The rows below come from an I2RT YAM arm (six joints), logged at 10 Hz.
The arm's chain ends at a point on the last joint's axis. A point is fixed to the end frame.
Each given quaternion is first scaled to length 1.
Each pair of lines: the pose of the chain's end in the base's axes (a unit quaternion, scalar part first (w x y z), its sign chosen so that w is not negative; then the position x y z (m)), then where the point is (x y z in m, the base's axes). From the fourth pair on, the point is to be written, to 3 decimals.
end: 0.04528 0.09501 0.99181 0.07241 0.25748 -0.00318 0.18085
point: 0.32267 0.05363 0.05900
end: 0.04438 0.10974 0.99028 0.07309 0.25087 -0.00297 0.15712
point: 0.31726 0.05229 0.03520
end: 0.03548 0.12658 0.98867 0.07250 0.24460 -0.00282 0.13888
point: 0.31029 0.05060 0.01577
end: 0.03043 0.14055 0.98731 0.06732 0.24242 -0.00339 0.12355
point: 0.308 0.047 -0.001
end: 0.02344 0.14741 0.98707 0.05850 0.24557 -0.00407 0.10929
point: 0.310 0.044 -0.017
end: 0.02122 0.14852 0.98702 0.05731 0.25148 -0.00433 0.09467
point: 0.315 0.043 -0.032
